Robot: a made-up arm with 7 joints. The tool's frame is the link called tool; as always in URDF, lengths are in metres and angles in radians.
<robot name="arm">
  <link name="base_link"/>
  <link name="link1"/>
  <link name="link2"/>
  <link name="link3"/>
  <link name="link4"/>
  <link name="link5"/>
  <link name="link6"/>
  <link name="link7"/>
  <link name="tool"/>
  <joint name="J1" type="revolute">
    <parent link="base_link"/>
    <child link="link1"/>
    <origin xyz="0.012 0.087 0.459" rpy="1.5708 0 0"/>
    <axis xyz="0 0 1"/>
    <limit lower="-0.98" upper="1.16" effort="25" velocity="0.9"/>
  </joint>
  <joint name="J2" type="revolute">
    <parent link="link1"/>
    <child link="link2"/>
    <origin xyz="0.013 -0.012 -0.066" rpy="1.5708 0 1.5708"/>
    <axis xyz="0 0 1"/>
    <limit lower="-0.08" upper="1.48" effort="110" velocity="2.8"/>
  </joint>
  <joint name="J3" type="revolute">
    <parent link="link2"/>
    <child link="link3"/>
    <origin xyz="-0.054 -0.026 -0.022" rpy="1.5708 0 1.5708"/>
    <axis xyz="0 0 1"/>
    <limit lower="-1.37" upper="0.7" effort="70" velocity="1.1"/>
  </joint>
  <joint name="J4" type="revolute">
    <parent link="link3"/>
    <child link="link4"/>
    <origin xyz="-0.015 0.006 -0.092" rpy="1.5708 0 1.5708"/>
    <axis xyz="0 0 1"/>
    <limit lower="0.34" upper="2.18" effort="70" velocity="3.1"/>
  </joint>
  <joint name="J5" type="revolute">
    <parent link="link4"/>
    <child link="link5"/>
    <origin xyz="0.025 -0.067 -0.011" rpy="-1.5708 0 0"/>
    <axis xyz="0 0 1"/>
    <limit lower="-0.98" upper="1.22" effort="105" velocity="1.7"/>
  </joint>
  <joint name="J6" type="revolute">
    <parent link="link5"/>
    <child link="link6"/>
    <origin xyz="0.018 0.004 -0.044" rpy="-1.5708 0 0"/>
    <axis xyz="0 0 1"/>
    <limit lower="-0.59" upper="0.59" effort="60" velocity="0.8"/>
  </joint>
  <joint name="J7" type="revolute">
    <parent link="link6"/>
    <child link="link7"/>
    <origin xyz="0.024 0.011 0.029" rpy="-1.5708 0 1.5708"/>
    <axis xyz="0 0 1"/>
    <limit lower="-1.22" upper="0.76" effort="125" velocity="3.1"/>
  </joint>
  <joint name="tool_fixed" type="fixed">
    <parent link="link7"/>
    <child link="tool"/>
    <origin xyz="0.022 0.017 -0.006" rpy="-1.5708 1.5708 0"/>
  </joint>
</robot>
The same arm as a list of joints. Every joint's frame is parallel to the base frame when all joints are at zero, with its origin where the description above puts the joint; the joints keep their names.
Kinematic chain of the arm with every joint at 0, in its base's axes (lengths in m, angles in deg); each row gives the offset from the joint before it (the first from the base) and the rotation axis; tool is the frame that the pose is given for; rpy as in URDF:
J1: xyz 0.012 0.087 0.459 axis -y
J2: xyz 0.013 0.066 -0.012 axis +x
J3: xyz -0.022 0.026 -0.054 axis +z
J4: xyz 0.006 0.015 -0.092 axis -y
J5: xyz 0.025 0.011 -0.067 axis +z
J6: xyz 0.018 0.004 -0.044 axis +y
J7: xyz 0.024 0.029 -0.011 axis -x
tool: xyz 0.006 -0.017 -0.022 rpy 90 0 0
Joint limits (deg, base to tool): -56.15..66.46 -4.58..84.8 -78.5..40.11 19.48..124.9 -56.15..69.9 -33.8..33.8 -69.9..43.54

